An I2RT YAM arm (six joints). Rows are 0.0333 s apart.
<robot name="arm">
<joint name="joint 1" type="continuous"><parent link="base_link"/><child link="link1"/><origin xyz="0 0 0.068"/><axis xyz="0 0 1"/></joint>
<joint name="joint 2" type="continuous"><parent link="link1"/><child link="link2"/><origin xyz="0.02 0.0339 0.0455" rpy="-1.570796 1.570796 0"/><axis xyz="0 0 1"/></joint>
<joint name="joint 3" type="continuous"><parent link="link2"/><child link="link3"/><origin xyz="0 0.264 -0.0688" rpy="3.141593 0 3.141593"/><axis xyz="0 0 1"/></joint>
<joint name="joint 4" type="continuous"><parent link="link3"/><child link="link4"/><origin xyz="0.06 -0.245 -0.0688" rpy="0 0 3.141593"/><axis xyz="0 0 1"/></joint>
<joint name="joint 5" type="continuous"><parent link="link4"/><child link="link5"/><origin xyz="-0.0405 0.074 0.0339" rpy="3.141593 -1.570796 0"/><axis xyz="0 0 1"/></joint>
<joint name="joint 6" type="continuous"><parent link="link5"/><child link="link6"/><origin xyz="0 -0.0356 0.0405" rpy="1.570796 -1.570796 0"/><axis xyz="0 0 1"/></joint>
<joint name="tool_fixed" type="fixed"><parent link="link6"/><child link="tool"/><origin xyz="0 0 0"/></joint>
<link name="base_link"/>
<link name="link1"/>
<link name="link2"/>
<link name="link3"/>
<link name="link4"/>
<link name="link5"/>
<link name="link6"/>
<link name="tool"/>
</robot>
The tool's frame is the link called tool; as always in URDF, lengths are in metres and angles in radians. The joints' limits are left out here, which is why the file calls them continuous.
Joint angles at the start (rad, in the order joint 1, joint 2, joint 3, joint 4, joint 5, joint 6):
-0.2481 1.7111 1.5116 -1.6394 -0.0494 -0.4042
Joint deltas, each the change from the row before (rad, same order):
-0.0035 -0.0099 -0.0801 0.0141 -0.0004 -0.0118
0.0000 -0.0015 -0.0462 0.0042 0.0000 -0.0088
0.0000 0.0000 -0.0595 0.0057 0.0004 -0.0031
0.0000 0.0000 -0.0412 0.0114 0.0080 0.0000
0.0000 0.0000 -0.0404 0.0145 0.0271 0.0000
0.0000 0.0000 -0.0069 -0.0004 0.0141 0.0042
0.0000 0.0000 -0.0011 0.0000 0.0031 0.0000
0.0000 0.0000 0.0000 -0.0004 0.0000 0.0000
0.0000 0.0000 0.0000 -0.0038 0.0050 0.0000
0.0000 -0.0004 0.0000 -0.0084 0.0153 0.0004
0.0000 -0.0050 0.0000 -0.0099 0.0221 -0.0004
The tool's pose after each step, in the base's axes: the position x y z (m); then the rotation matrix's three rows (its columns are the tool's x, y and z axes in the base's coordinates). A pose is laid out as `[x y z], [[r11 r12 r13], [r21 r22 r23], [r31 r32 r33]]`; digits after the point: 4 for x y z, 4 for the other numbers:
[0.2635 -0.0659 0.2640], [[-0.9464 -0.1295 -0.2957], [-0.1734 0.9766 0.1274], [0.2723 0.1719 -0.9467]]
[0.2585 -0.0646 0.2543], [[-0.9340 -0.1307 -0.3326], [-0.1849 0.9732 0.1369], [0.3058 0.1894 -0.9331]]
[0.2517 -0.0629 0.2416], [[-0.9164 -0.1233 -0.3808], [-0.1924 0.9700 0.1489], [0.3510 0.2097 -0.9126]]
[0.2472 -0.0620 0.2327], [[-0.9045 -0.1201 -0.4091], [-0.1956 0.9695 0.1479], [0.3789 0.2138 -0.9004]]
[0.2426 -0.0618 0.2239], [[-0.8899 -0.1253 -0.4386], [-0.1997 0.9715 0.1275], [0.4102 0.2011 -0.8896]]
[0.2414 -0.0620 0.2226], [[-0.8849 -0.1259 -0.4485], [-0.1970 0.9736 0.1155], [0.4221 0.1906 -0.8863]]
[0.2412 -0.0621 0.2224], [[-0.8839 -0.1270 -0.4502], [-0.1973 0.9738 0.1127], [0.4241 0.1885 -0.8858]]
[0.2411 -0.0621 0.2224], [[-0.8837 -0.1269 -0.4505], [-0.1973 0.9738 0.1128], [0.4244 0.1886 -0.8856]]
[0.2407 -0.0622 0.2226], [[-0.8812 -0.1283 -0.4550], [-0.1980 0.9741 0.1088], [0.4293 0.1860 -0.8838]]
[0.2398 -0.0625 0.2231], [[-0.8750 -0.1329 -0.4656], [-0.1991 0.9753 0.0957], [0.4413 0.1764 -0.8798]]
[0.2381 -0.0629 0.2248], [[-0.8685 -0.1420 -0.4749], [-0.2008 0.9767 0.0753], [0.4531 0.1608 -0.8768]]

